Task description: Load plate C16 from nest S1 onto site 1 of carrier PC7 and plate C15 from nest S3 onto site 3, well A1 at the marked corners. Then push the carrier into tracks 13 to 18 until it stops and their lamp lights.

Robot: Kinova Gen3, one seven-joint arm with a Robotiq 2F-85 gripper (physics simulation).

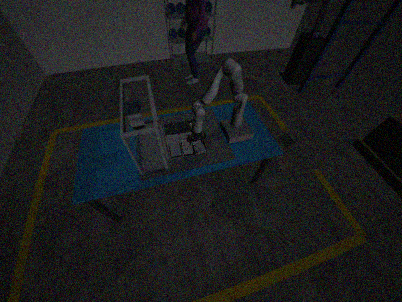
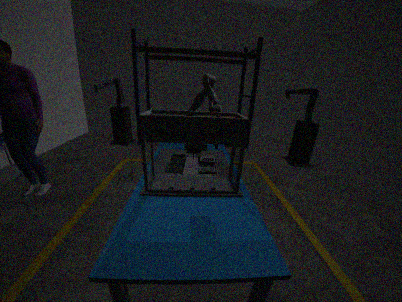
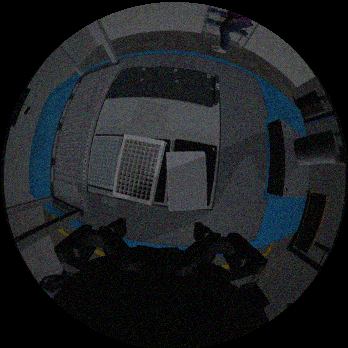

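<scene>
The dark carrier lies flat at the back, apart from the track deck. Several plates lie in nests in front of it. A white grid plate sits slightly turned in the middle. A pale, smooth-topped plate lies askew over the dark nest at the right. A greyish plate is at the left, partly beside the grid plate. Plate names and nest labels are unreadable. My gripper is open and empty above the nest area, fingers pointing down.
A tall frame stands around the track deck at the left, with a raised box section. The robot base stands on the blue table at the right. A person stands beyond the table.
</scene>
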